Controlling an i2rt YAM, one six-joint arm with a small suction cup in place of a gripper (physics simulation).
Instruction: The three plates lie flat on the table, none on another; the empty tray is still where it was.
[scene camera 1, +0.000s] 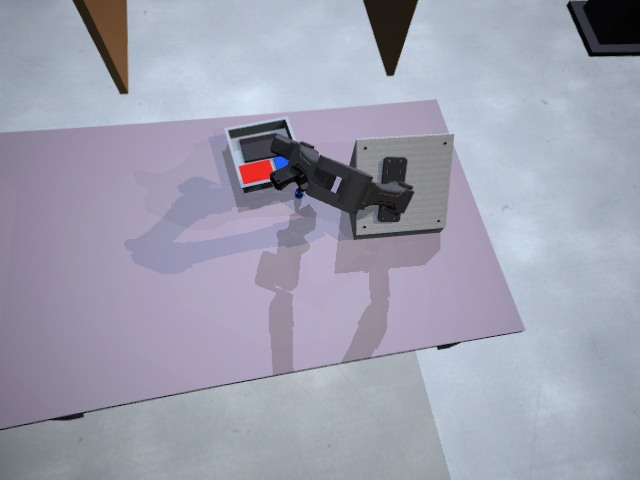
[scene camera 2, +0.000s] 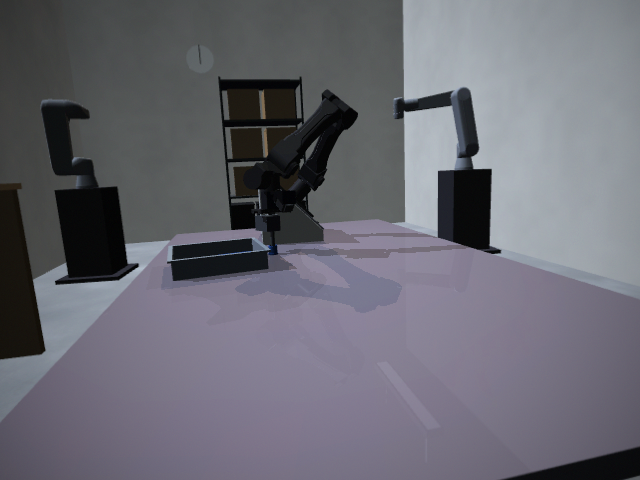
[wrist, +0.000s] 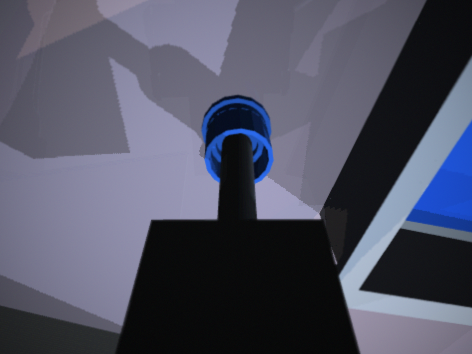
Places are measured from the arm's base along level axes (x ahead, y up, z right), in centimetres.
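Where they show: hand, its tool point: (scene camera 1: 298, 196) (wrist: 236, 118).
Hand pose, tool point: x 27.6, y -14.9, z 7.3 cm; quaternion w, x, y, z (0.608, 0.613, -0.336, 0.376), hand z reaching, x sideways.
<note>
Things, the pixels of their top centre, and the offset from my tool point. "spot": a spot on its surface instead. Level surfaces: height alone.
- tray, centre of its top: (scene camera 2: 216, 247) (scene camera 1: 265, 150) dx +10.6, dy +5.7, dz +14.7 cm
- red plate, centre of its top: (scene camera 1: 256, 171) dx +13.8, dy +2.1, dz +8.6 cm
- blue plate, centre of its top: (scene camera 1: 286, 167) dx +3.7, dy +2.1, dz +10.4 cm
- dark grey rectangle, a spot on its surface: (scene camera 1: 255, 148) spot: dx +14.1, dy +2.0, dz +18.3 cm
- table, height of its surface: dy +0.7 cm
The tray (scene camera 1: 233, 155) (scene camera 2: 219, 267) (wrist: 413, 180) stands on the table at the far side. In it a red plate (scene camera 1: 255, 172) lies beside a blue plate (scene camera 1: 279, 163) (wrist: 450, 185), which the arm partly hides in scene camera 1. A dark grey rectangle (scene camera 1: 255, 148), seemingly the third plate, lies behind them. My gripper, a blue suction cup (scene camera 1: 298, 194) (scene camera 2: 272, 251) (wrist: 237, 115), is outside the tray, close to its wall and low over the table. No plate shows on the cup; I cannot tell if it touches the table. An empty tray does not show in these views.
The arm's base (scene camera 1: 426, 180) (scene camera 2: 305, 232) stands on the table close to the tray. The table (scene camera 1: 180, 330) (scene camera 2: 310, 423) carries broad arm shadows. Two other arms stand on black pedestals (scene camera 2: 90, 232) (scene camera 2: 462, 206) beyond the table, and a shelf rack (scene camera 2: 261, 122) stands behind.
</note>
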